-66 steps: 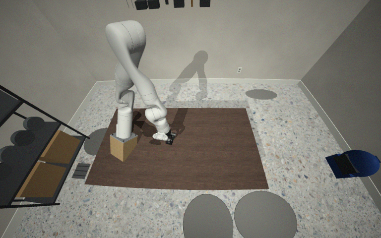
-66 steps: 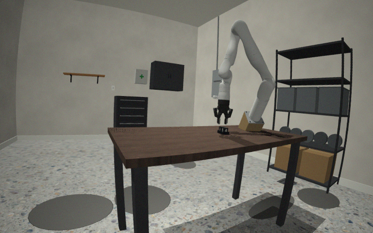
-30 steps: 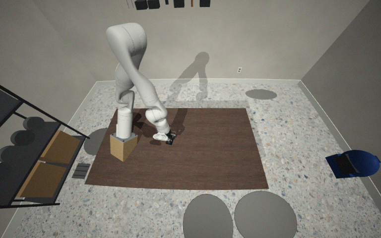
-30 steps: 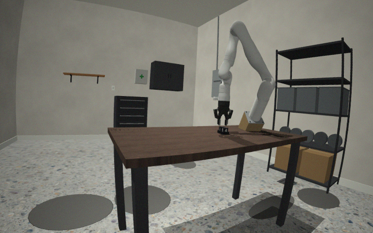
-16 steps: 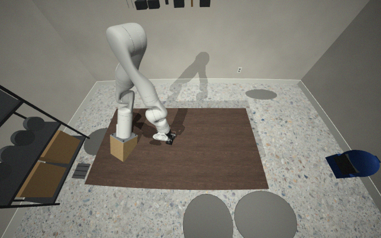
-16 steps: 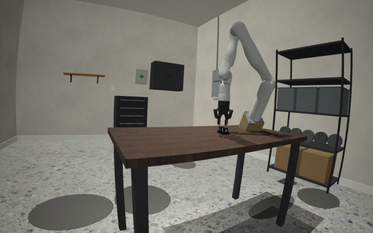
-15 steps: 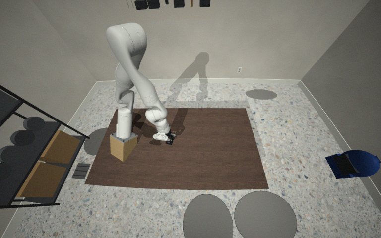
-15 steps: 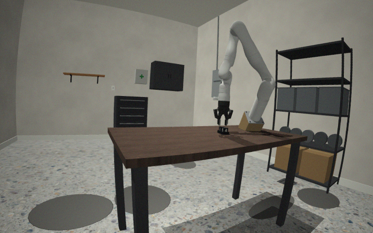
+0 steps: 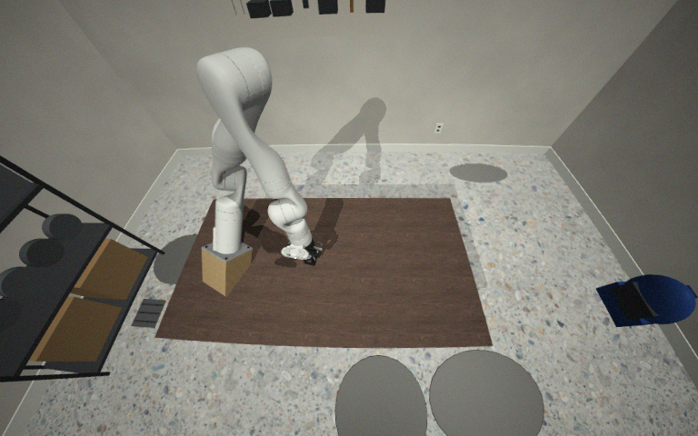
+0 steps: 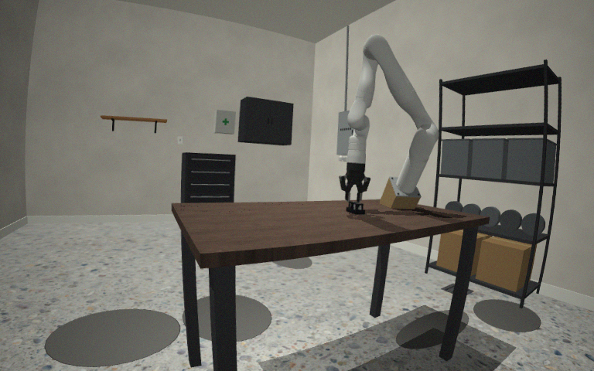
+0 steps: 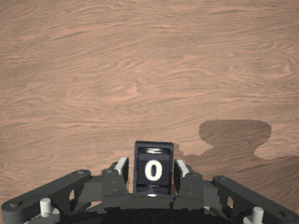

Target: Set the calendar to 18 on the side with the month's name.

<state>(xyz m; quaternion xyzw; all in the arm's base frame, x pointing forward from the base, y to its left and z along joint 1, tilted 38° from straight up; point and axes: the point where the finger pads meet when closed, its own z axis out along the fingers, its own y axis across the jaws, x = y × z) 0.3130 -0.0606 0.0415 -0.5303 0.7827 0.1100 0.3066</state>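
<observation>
Now: hand 5 cm above the black calendar tray and 2 cm to the right of it.
</observation>
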